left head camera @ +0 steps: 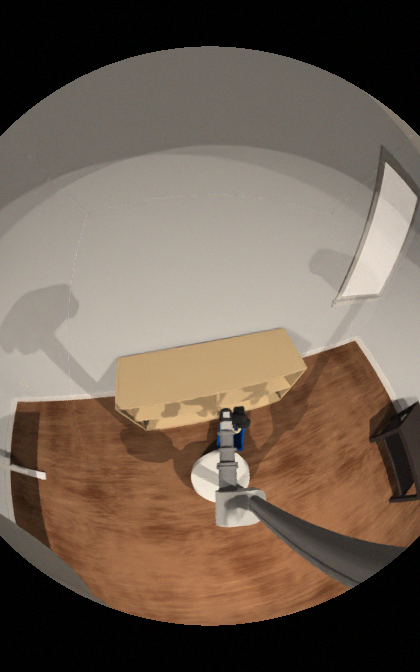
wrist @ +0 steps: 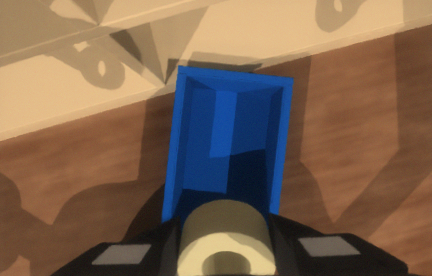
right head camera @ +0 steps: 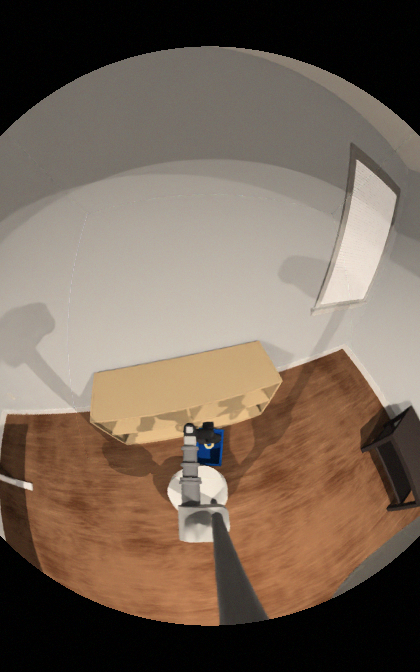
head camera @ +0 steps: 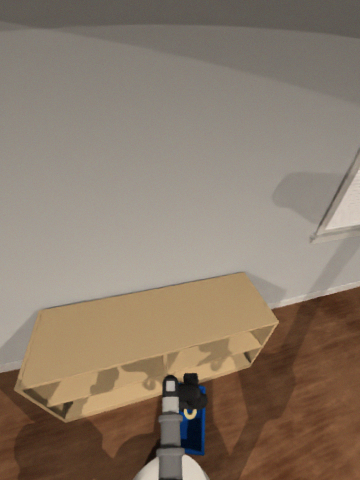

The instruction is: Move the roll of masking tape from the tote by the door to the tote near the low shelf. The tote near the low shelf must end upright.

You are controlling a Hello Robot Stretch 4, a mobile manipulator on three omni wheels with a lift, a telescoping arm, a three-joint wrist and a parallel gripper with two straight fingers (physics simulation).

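Places are measured from the robot's base along level axes (x ahead, y left, z up), in metres.
Where they show: gripper, fingertip midpoint: (wrist: 224, 233).
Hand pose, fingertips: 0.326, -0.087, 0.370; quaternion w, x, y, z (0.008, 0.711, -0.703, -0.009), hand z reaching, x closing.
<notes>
After its pixels a point has its place, as x, y, z.
My gripper (head camera: 191, 406) @(0.326, -0.087, 0.370) (wrist: 224, 233) @(0.326, -0.087, 0.370) is shut on the roll of masking tape (head camera: 190, 417) @(0.292, -0.088, 0.380) (left head camera: 237, 430) (right head camera: 209, 446) (wrist: 225, 242) @(0.332, -0.088, 0.398). In the wrist view the roll is between the two dark fingers, its hole facing the camera. It is held above the near part of a blue tote (head camera: 203, 435) @(0.264, -0.174, 0.093) (left head camera: 243, 442) (right head camera: 221, 450) (wrist: 222, 120) @(0.424, -0.089, -0.025). That tote stands upright on the floor, close in front of the low shelf; its inside shows bare at the far part. Its near end is hidden behind the roll and fingers in the wrist view. The tote by the door does not show clearly.
The low tan shelf (head camera: 150, 325) @(0.619, 0.102, 0.582) (left head camera: 210, 367) (right head camera: 185, 382) stands against the wall, just beyond the tote. My round white base (left head camera: 205, 475) (right head camera: 215, 485) is on the near side of the tote. Dark furniture (left head camera: 407, 430) (right head camera: 402, 440) stands at the right. A white bar (left head camera: 30, 472) juts in at the left.
</notes>
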